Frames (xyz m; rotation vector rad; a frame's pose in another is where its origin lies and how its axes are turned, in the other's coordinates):
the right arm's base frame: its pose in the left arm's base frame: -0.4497 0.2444 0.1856 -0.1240 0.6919 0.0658
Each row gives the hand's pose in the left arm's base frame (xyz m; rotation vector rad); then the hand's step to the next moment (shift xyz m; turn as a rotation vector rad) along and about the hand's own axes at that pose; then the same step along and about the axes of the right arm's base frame.
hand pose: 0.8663 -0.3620 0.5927 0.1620 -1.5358 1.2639
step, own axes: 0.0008 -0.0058 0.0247 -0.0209 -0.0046 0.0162
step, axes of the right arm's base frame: -0.0147 -0.0202 -0.0043 0.0075 -0.0234 -0.0108
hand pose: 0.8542 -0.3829 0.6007 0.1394 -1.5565 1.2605
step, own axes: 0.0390 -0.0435 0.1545 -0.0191 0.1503 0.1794
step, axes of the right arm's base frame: -0.1194 -0.1136 -0.0109 -0.1042 -0.0507 -0.2042
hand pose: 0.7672 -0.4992 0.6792 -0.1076 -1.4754 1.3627
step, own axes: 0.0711 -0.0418 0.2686 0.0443 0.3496 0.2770
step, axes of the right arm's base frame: -0.2429 -0.1351 -0.0411 -0.2053 0.0241 -0.3977
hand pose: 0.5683 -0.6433 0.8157 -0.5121 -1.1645 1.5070
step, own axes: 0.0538 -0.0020 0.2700 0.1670 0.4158 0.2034
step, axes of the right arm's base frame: -0.2657 -0.0432 -0.0577 -0.1735 0.1760 -0.4255
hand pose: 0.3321 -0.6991 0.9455 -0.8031 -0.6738 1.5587
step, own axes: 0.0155 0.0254 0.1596 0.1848 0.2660 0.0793
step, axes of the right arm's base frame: -0.1572 0.0229 -0.0336 -0.0567 0.1881 -0.2694
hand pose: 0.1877 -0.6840 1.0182 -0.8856 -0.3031 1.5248
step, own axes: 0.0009 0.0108 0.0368 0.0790 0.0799 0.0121
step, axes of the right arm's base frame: -0.0359 0.0119 -0.0063 0.0011 0.0751 -0.0844
